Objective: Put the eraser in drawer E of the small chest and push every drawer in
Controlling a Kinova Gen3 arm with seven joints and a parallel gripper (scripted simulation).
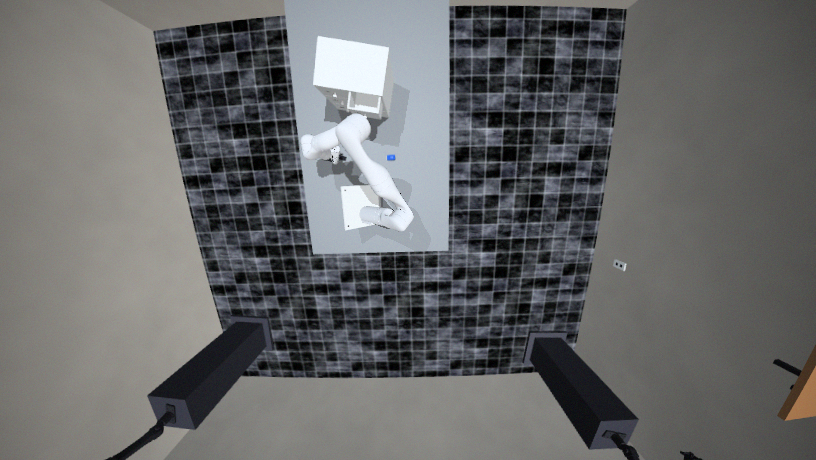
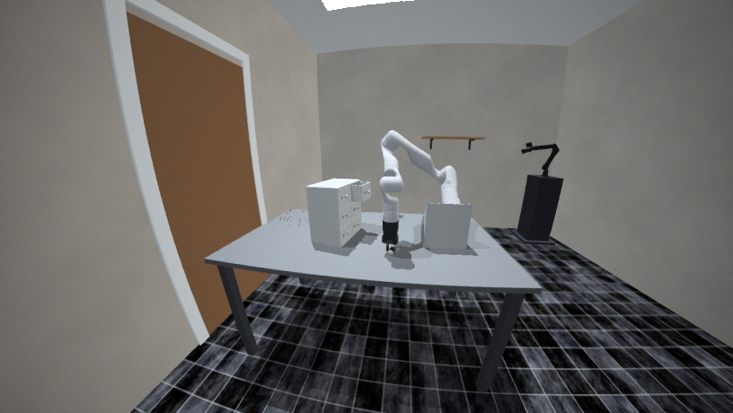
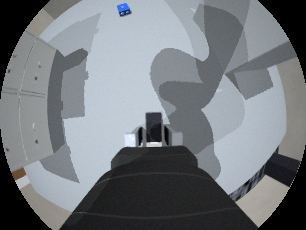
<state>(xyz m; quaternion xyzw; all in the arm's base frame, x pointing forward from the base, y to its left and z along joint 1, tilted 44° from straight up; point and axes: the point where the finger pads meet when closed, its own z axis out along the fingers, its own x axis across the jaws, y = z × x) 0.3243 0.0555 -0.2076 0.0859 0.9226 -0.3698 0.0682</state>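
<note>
Now: hand 1 cm to the right of the black-and-white piece and 1 cm above it. Round my hand: blue block: 29 cm to the right, 1 cm below; drawer: 34 cm ahead, 8 cm to the right, 1 cm above.
</note>
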